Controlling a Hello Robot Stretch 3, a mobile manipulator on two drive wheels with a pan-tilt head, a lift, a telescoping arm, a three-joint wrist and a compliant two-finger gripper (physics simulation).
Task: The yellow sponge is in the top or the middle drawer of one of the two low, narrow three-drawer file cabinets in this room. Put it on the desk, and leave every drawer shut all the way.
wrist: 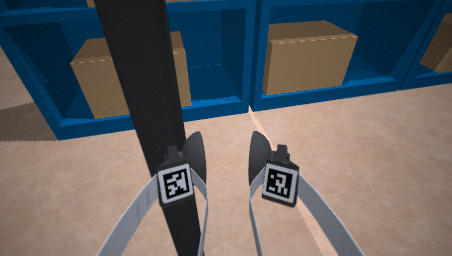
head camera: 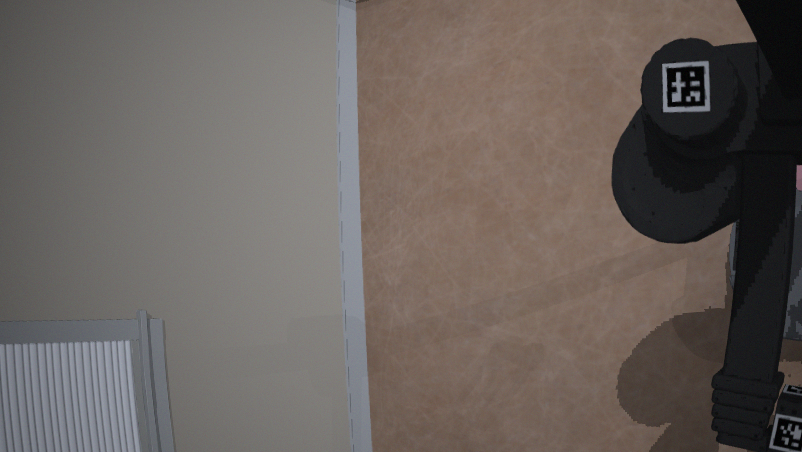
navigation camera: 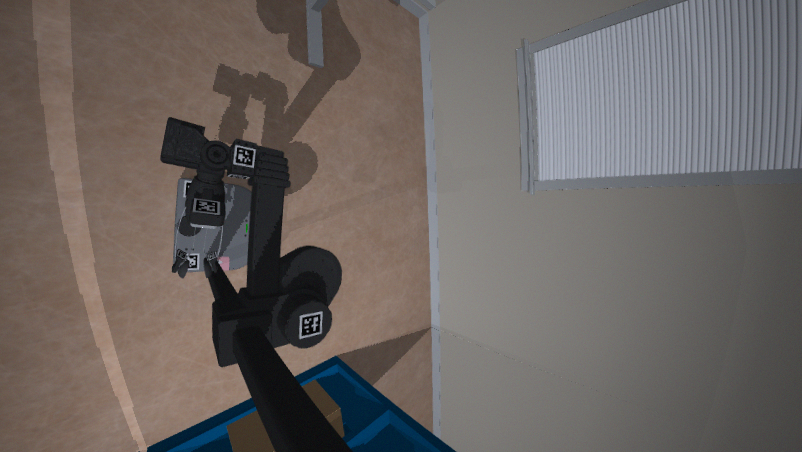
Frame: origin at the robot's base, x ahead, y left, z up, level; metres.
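Seen in the pictures: gripper, fingertip midpoint: (wrist: 226, 150) (navigation camera: 195, 276).
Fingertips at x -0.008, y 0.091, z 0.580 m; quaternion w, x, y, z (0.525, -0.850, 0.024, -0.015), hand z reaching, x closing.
Observation:
A point is followed by its place in that frame.
My gripper (navigation camera: 196, 265) @[x -0.008, y 0.091, z 0.580 m] (wrist: 226, 150) @[x -0.008, y 0.091, z 0.580 m] is open, with no object between its fingertips. In the navigation view it hangs over my grey base (navigation camera: 238, 235) @[x -0.161, y 0.030, z 0.160 m]. The yellow sponge, the file cabinets and their drawers do not show in the head, navigation or wrist view. The desk top does not show either. A grey bar (navigation camera: 315, 44), which looks like a foot of the desk, stands on the floor at the top of the navigation view.
A blue shelf unit (navigation camera: 213, 422) (wrist: 254, 55) holds brown boxes and stands close to my mast side. A wall (head camera: 235, 168) @[x -1.604, y 0.122, z 0.496 m] (navigation camera: 561, 269) @[x -1.607, y 0.139, z 0.996 m] with a white slatted panel (head camera: 67, 393) @[x -1.491, y -0.516, z 1.053 m] (navigation camera: 662, 101) @[x -1.458, y -0.713, z 1.422 m] runs along one side. A pale strip (navigation camera: 73, 168) crosses the floor.

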